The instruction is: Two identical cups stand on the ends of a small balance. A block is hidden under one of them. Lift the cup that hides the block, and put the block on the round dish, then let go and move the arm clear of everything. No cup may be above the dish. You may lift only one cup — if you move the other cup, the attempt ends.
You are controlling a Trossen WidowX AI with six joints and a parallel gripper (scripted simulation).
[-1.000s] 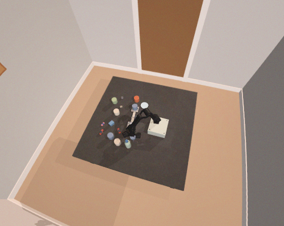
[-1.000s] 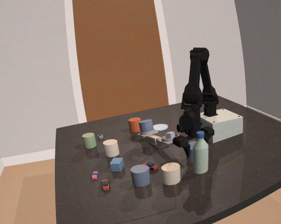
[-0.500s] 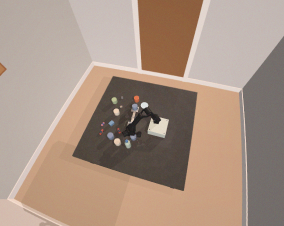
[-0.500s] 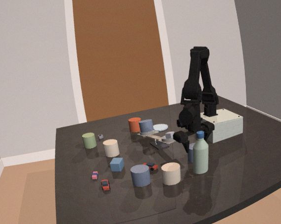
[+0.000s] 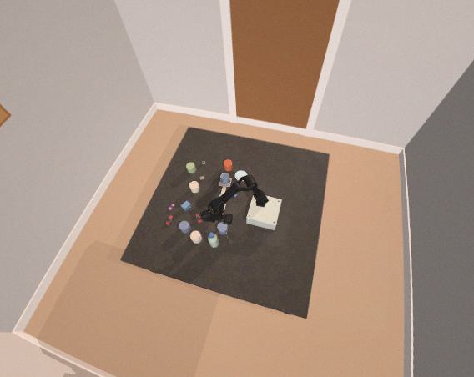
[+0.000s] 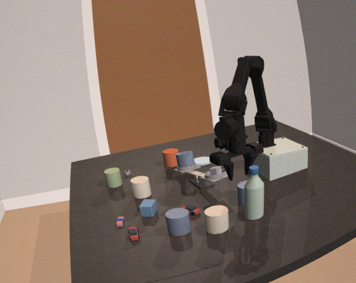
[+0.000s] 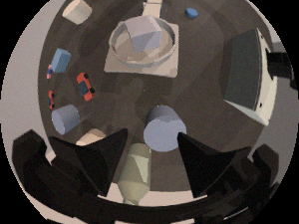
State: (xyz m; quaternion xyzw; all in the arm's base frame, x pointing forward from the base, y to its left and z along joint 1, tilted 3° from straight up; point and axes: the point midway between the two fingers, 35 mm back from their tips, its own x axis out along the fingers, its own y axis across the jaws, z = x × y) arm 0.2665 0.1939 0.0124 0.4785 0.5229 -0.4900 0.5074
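Now: the round dish 7 cm behind my gripper tip, 46 cm to the right of it and 9 cm below it. The rest, counted from my gripper tip: blue cube (29 cm ahead, 12 cm to the right, 7 cm below); tall bottle (2 cm ahead, 12 cm to the left, 2 cm above); small balance (3 cm ahead, 24 cm to the right, 5 cm below).
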